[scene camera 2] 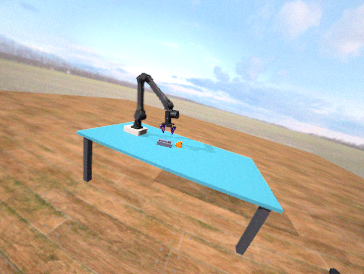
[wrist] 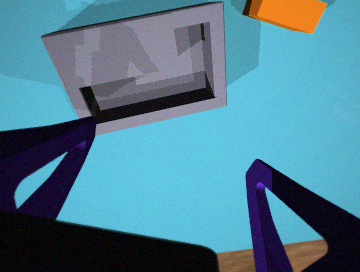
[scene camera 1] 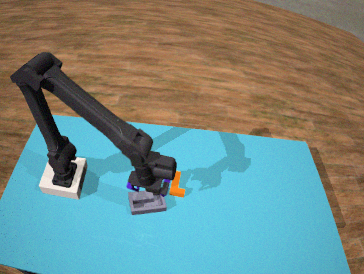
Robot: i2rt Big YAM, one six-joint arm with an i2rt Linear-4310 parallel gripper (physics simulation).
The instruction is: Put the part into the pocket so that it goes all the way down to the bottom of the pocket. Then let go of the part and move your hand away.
Observation:
My gripper (wrist: 178, 147) is open, with nothing in its grasp. Also in view: an orange L-shaped part (wrist: 301, 23). Further things: a grey pocket block (wrist: 129, 72).

